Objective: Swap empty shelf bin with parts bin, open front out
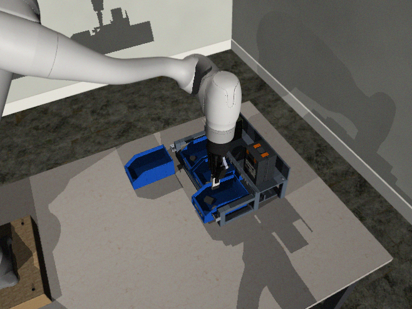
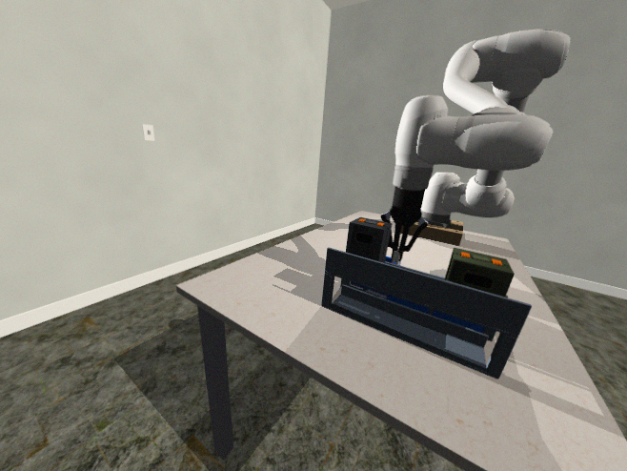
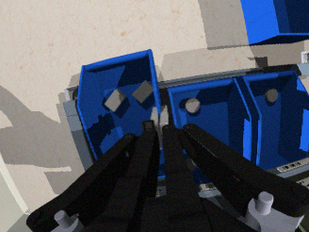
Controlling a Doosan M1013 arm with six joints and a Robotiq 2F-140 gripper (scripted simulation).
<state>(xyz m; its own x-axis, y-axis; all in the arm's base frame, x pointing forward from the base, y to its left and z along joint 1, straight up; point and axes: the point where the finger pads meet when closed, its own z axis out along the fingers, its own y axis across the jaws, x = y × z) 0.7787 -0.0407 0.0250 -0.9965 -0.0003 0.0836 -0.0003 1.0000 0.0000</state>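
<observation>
Right now the shelf's lower level is 9 cm below my hand, 9 cm ahead of it and 7 cm to the left of it. From my hand the other things lie so: green box: 18 cm to the left, 15 cm ahead, 6 cm above; shelf back panel: 22 cm ahead, 7 cm to the left, 4 cm above.
</observation>
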